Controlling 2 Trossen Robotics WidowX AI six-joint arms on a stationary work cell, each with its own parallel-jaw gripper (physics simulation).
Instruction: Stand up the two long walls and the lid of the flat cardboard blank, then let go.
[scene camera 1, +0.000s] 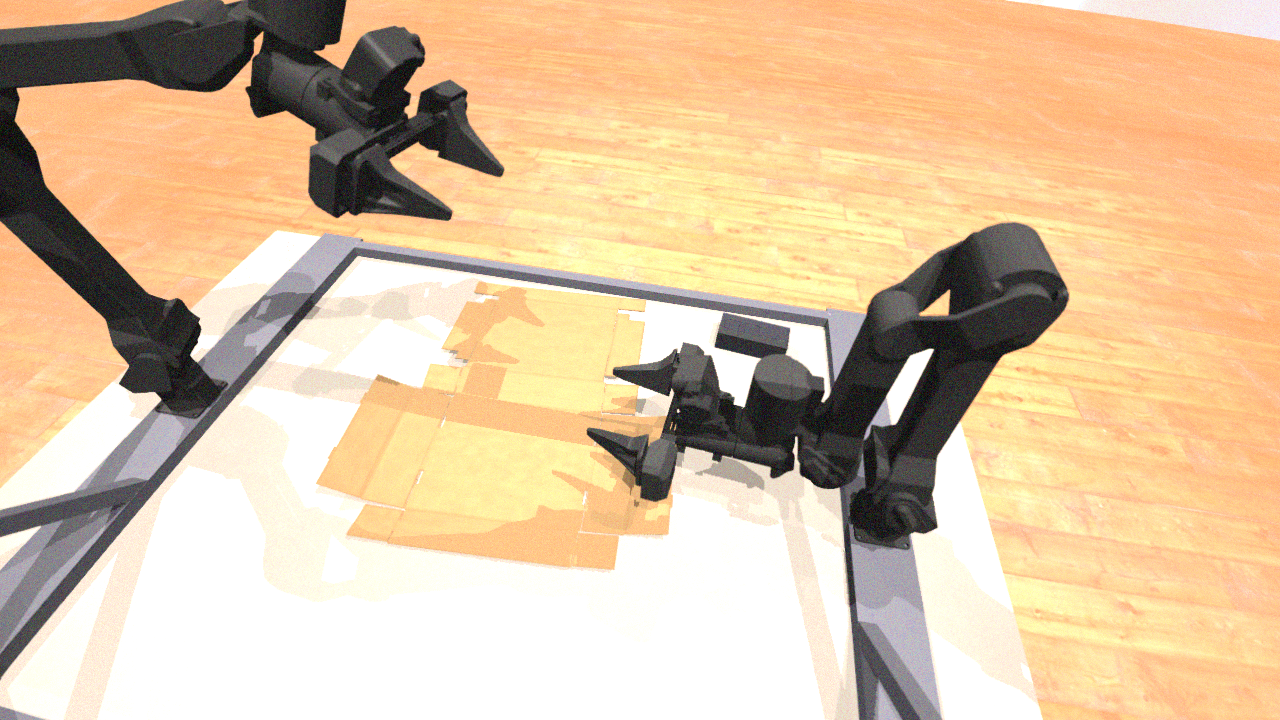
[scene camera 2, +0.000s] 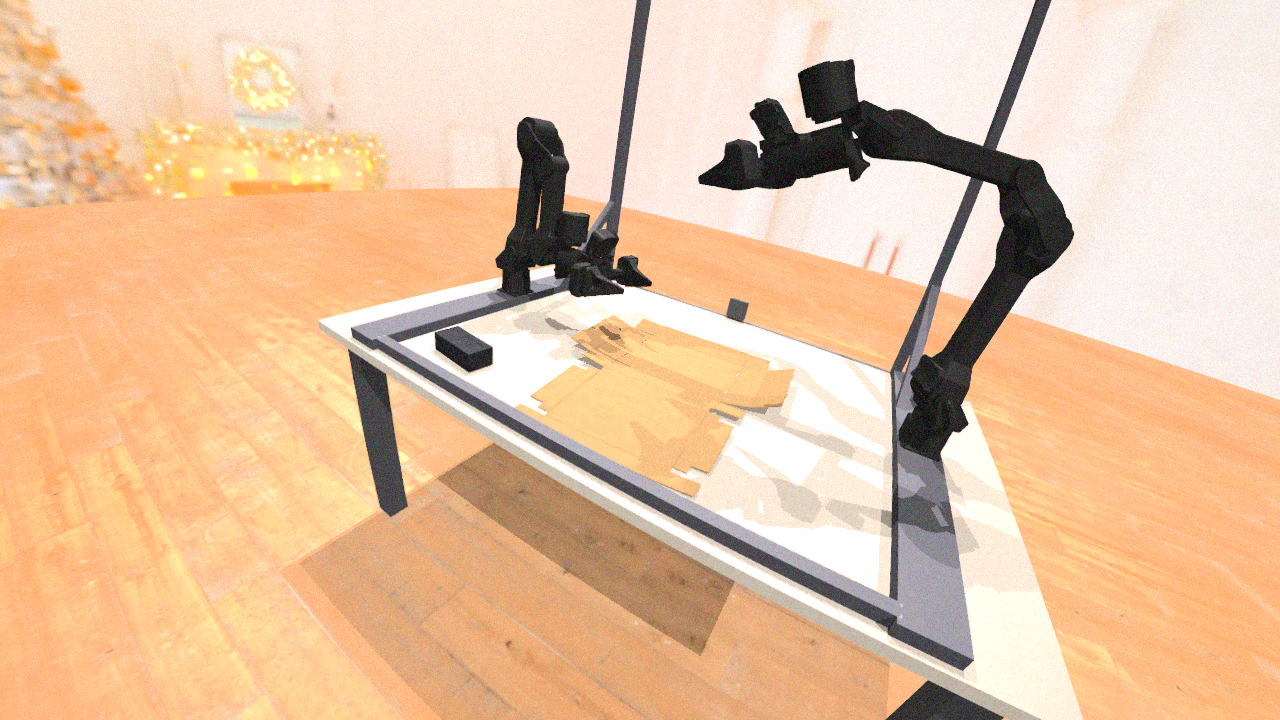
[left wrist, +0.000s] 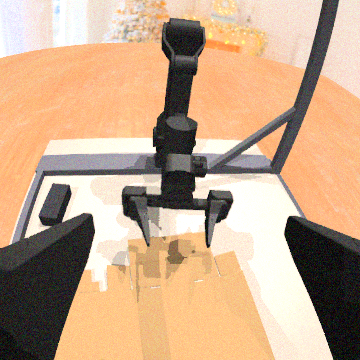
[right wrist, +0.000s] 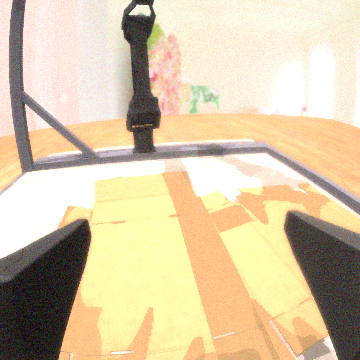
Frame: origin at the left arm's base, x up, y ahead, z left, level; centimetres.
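Seen in the pictures: left gripper, fingertip midpoint: (scene camera 1: 478, 193) (scene camera 2: 713, 180) (left wrist: 193, 226); right gripper, fingertip midpoint: (scene camera 1: 600, 399) (scene camera 2: 638, 287) (left wrist: 178, 246) (right wrist: 189, 225); left arm's base at its link origin: (scene camera 1: 192, 397) (scene camera 2: 918, 445) (right wrist: 143, 149); right arm's base at its link origin: (scene camera 1: 878, 521) (scene camera 2: 515, 291).
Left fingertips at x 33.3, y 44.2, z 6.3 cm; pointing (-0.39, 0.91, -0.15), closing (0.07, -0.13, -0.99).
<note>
Offsets run from my left fingertips to a thing's top centre. "spot": to the spot under its first point. Level surfaces: height alone.
The cardboard blank (scene camera 1: 501, 483) (scene camera 2: 617, 402) (left wrist: 200, 320) (right wrist: 135, 270) lies spread out, nearly flat, with its walls and lid down. Its left flap @(spot: dx -33.7, dy -16.0, dz -6.9 cm) (scene camera 1: 384, 438) in scene camera 1 looks slightly raised at the outer edge. My left gripper (scene camera 1: 476, 195) (scene camera 2: 702, 180) (left wrist: 193, 226) is open and empty, high above the table and apart from the blank. My right gripper (scene camera 1: 601, 401) (scene camera 2: 636, 288) (left wrist: 178, 246) (right wrist: 189, 225) is open and empty, low over the blank's right end in scene camera 1, hiding part of it. Whether it touches the cardboard is unclear.
A black block @(dx -31.7, dy +31.0, dz +22.5 cm) (scene camera 1: 751, 334) (scene camera 2: 463, 348) (left wrist: 55, 204) lies on the white table @(dx -35.2 cm) (scene camera 1: 429, 644) near the frame corner, beyond the right gripper in scene camera 1. A grey frame (scene camera 1: 590, 283) (scene camera 2: 626, 479) borders the table. Arm shadows cross the blank.
</note>
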